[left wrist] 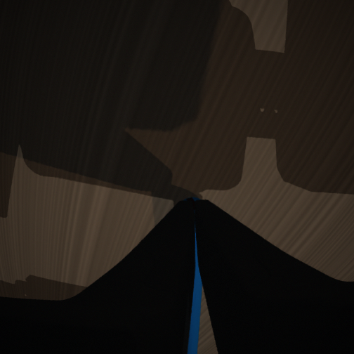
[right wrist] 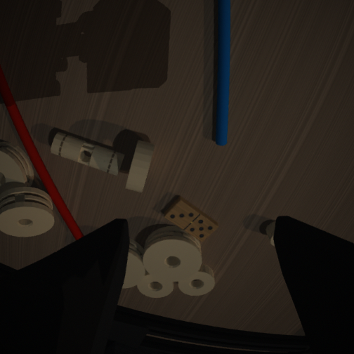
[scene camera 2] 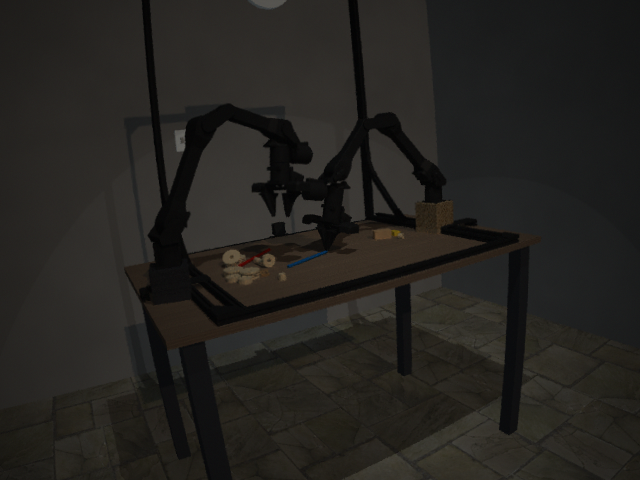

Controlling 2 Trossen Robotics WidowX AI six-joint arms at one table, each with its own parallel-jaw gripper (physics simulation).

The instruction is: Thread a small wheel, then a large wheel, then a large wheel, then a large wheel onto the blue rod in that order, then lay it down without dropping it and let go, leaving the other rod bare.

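Observation:
The blue rod lies bare on the table. My left gripper is shut and empty, low at the rod's right end in the scene view; its fingertips meet over the rod and hide most of that end. My right gripper is open and empty, high above the table. Below it in the right wrist view are a large wheel, small wheels touching it, and another large wheel beside the red rod, which is bare where it shows.
A pale cylinder and an upright disc lie between the rods. A domino is beside the wheels. A small pale piece lies nearer the front. A tan block and a yellow piece lie farther right in the scene view.

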